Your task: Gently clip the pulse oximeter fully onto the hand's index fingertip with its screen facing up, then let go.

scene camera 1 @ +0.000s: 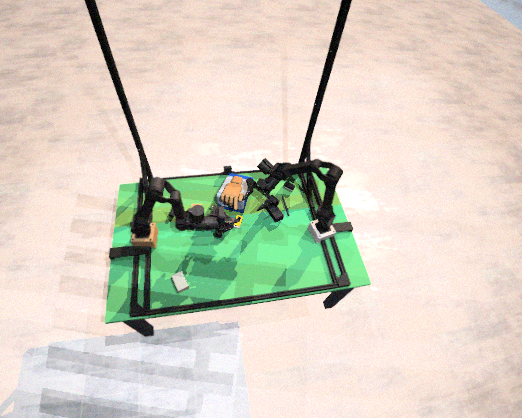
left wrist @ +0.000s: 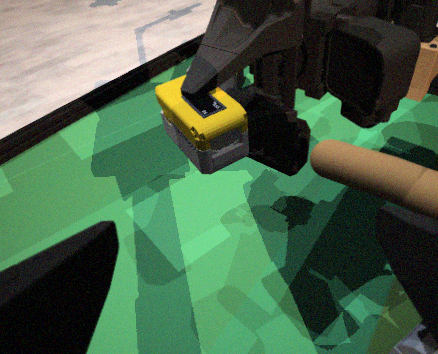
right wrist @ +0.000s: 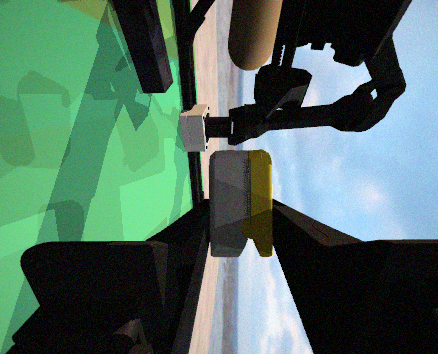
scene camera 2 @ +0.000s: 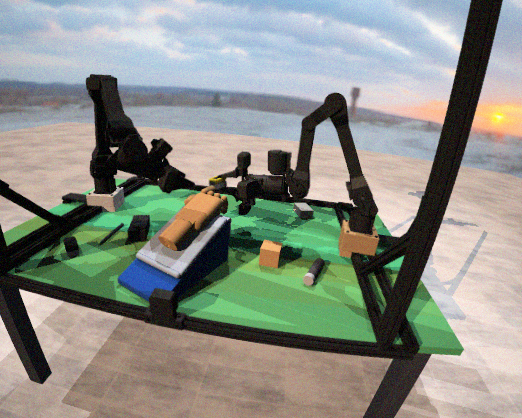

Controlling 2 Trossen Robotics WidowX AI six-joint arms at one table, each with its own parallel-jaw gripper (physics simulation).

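Observation:
The yellow-and-grey pulse oximeter is held above the table with its dark screen facing up in the left wrist view. My right gripper is shut on it, one finger on the screen side and one below. The tan hand lies palm down on a sloped support. Its index finger points toward the oximeter, with a gap between them. My left gripper is open and empty beside the hand; one of its fingers overlaps the index finger's lower edge in the left wrist view.
The blue wedge carries a grey pad under the hand. A black block and a thin dark rod lie beside it. An orange cube, a dark cylinder and a grey box also stand or lie on the table.

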